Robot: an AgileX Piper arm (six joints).
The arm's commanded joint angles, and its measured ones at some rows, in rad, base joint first. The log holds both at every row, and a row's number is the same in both.
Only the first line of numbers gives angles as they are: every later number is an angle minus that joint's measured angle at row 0.
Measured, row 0:
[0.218, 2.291, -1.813, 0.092, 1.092, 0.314]
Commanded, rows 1 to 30:
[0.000, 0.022, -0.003, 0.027, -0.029, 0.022]
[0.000, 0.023, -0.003, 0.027, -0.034, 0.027]
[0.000, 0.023, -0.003, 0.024, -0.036, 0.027]
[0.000, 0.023, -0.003, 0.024, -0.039, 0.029]
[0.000, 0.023, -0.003, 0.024, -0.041, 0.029]
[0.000, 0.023, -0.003, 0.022, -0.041, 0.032]
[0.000, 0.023, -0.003, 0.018, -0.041, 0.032]
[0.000, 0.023, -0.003, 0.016, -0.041, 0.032]
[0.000, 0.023, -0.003, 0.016, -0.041, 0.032]
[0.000, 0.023, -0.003, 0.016, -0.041, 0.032]
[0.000, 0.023, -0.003, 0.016, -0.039, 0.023]
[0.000, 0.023, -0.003, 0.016, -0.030, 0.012]
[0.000, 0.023, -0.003, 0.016, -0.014, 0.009]
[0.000, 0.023, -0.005, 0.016, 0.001, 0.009]
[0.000, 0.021, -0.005, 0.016, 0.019, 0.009]
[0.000, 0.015, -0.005, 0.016, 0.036, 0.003]
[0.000, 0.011, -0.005, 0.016, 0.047, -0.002]
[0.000, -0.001, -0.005, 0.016, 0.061, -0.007]
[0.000, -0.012, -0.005, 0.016, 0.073, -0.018]
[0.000, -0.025, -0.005, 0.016, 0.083, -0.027]
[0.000, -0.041, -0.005, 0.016, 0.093, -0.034]
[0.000, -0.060, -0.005, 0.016, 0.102, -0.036]
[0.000, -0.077, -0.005, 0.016, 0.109, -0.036]
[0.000, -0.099, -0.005, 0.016, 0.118, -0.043]
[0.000, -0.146, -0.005, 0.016, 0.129, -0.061]
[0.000, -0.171, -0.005, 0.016, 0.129, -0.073]
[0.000, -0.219, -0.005, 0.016, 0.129, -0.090]
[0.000, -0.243, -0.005, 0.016, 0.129, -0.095]
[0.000, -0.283, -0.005, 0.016, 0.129, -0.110]
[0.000, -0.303, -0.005, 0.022, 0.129, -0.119]
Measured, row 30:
[0.001, -0.217, 0.000, 0.020, 0.120, -0.081]
